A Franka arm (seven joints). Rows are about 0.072 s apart.
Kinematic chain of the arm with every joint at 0, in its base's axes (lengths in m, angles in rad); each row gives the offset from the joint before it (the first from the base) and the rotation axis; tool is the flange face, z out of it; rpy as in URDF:
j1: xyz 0 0 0.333 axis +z
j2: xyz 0 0 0 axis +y
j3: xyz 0 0 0.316 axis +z
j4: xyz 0.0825 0 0 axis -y
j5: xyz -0.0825 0 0.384 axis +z
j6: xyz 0 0 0 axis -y
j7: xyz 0.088 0 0 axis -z
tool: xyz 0 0 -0.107 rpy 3.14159 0 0
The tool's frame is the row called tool.
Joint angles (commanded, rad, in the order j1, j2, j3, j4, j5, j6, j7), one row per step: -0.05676, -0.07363, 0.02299, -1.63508, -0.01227, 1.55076, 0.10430; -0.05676, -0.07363, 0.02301, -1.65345, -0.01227, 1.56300, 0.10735; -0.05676, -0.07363, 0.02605, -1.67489, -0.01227, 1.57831, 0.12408; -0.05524, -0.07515, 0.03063, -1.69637, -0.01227, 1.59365, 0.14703; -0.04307, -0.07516, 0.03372, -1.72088, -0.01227, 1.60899, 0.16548; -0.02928, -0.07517, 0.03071, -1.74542, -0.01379, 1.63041, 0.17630; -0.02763, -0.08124, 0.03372, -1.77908, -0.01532, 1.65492, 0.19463; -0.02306, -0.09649, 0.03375, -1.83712, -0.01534, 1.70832, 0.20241; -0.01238, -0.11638, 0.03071, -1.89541, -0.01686, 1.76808, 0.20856; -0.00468, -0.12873, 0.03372, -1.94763, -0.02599, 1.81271, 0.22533; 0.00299, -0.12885, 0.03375, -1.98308, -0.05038, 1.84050, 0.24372; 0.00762, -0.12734, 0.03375, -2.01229, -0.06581, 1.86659, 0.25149; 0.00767, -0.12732, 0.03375, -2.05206, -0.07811, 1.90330, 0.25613; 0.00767, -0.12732, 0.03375, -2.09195, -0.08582, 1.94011, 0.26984; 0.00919, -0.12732, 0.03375, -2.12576, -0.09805, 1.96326, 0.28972
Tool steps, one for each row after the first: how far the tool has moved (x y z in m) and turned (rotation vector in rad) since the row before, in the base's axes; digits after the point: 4 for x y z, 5 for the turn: 0.0009, 0.0000, -0.0076, 0.00016, 0.00609, -0.00289; 0.0010, 0.0016, -0.0088, -0.00036, 0.00592, -0.01352; 0.0004, 0.0033, -0.0080, -0.00084, 0.00433, -0.01668; 0.0006, 0.0082, -0.0103, -0.00066, 0.00891, -0.00302; 0.0009, 0.0055, -0.0098, -0.00167, 0.00295, 0.00038; -0.0012, 0.0024, -0.0107, -0.00268, 0.00277, -0.01316; -0.0027, 0.0025, -0.0151, -0.00062, -0.01074, -0.00237; -0.0038, 0.0039, -0.0123, -0.00145, -0.02149, 0.00274; -0.0038, 0.0049, -0.0147, -0.00946, -0.00536, -0.00311; -0.0016, 0.0020, -0.0144, -0.02365, 0.00606, -0.00328; -0.0011, 0.0013, -0.0124, -0.01452, 0.00367, 0.00285; -0.0022, -0.0007, -0.0157, -0.01095, 0.00242, 0.00194; -0.0028, -0.0004, -0.0157, -0.00646, 0.00185, -0.00805; -0.0038, 0.0000, -0.0139, -0.01129, 0.00854, -0.01149
